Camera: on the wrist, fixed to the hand. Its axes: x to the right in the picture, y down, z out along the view.
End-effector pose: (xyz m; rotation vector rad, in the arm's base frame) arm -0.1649 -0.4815 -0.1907 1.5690 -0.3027 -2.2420
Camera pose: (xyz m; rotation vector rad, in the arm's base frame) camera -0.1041 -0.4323 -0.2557 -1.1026 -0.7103 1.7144
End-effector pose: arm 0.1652 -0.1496 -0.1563 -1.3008 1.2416 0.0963
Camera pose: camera 0.1594 -0.2405 -0.1111 -1.8218 -0.1254 -1.0382
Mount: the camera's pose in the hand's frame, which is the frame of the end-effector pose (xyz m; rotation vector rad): 0.0160 -0.0582 -0.0818 0.0973 -0.0596 -1.6176
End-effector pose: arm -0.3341 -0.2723 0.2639 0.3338 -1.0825 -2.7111
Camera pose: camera -0.3323 -0.2884 0.1635 -0.7458 0.4930 1.6006
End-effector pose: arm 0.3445 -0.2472 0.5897 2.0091 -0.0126 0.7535
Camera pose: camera 0.3340 -0.1464 0.5813 1.4395 1.4215 -0.3709
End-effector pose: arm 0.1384 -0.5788 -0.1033 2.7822 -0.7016 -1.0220
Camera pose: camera 0.2235 -0.5397 -0.0637 -2.1399 -1.3179 0.7597
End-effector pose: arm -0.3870 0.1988 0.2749 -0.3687 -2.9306 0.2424
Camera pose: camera -0.3996 0.1586 0.3674 1.8715 -2.2681 0.1124
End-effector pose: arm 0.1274 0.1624 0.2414 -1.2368 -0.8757 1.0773
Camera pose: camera 0.2183 0.1542 0.2862 -0.1218 -1.3955 -0.1783
